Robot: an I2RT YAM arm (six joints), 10 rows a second.
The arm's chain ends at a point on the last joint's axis. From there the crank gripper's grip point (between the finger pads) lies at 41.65 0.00 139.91 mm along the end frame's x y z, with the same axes.
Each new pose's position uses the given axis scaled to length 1; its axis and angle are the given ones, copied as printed.
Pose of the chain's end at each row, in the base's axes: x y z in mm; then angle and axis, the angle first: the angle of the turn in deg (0 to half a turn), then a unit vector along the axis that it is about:
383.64 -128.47 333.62 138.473 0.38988 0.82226 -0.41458
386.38 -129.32 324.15 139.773 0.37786 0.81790 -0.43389
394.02 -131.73 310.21 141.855 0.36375 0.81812 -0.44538
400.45 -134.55 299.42 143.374 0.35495 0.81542 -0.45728
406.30 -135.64 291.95 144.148 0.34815 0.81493 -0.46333
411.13 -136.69 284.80 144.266 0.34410 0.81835 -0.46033
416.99 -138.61 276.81 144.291 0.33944 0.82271 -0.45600
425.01 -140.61 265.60 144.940 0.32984 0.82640 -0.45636
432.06 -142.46 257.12 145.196 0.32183 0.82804 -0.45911
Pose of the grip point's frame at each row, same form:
400.26 -236.13 236.45 138.473 0.38988 0.82226 -0.41458
398.52 -239.99 229.74 139.773 0.37786 0.81790 -0.43389
401.32 -243.55 216.66 141.855 0.36375 0.81812 -0.44538
403.61 -247.85 207.42 143.374 0.35495 0.81542 -0.45728
407.60 -249.72 200.88 144.148 0.34815 0.81493 -0.46333
412.97 -250.24 193.08 144.266 0.34410 0.81835 -0.46033
419.81 -251.45 184.24 144.291 0.33944 0.82271 -0.45600
427.28 -253.35 172.89 144.940 0.32984 0.82640 -0.45636
434.19 -255.72 165.05 145.196 0.32183 0.82804 -0.45911

